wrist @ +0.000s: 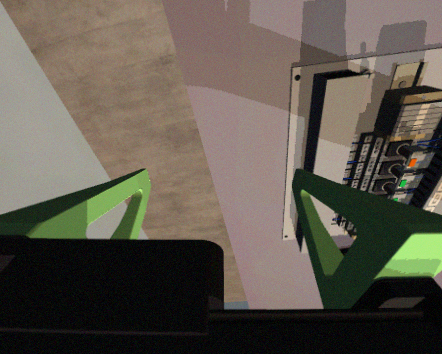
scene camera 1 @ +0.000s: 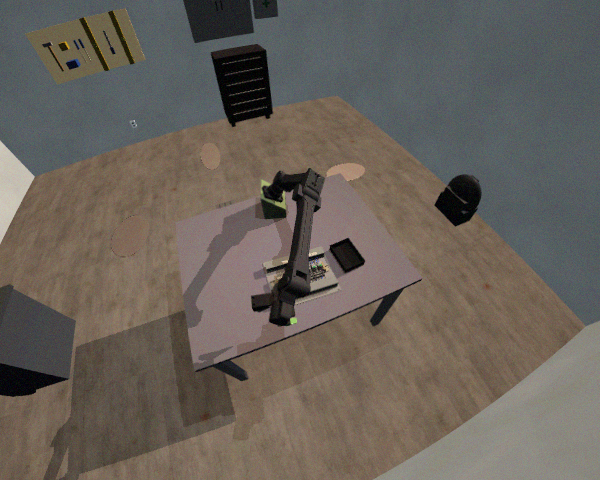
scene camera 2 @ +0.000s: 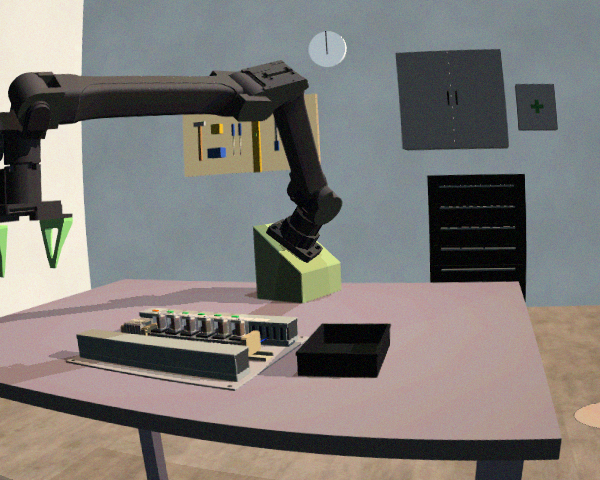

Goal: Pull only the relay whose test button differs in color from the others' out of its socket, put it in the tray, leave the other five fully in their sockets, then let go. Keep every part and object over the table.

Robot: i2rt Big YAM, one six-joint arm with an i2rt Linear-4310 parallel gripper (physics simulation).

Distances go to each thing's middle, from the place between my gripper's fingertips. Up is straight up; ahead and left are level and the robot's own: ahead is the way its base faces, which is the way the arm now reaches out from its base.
Labels:
Now: hand 230 mm past the panel plate (scene camera 2: 256, 367), 160 mm above it and 120 mm to the right of it.

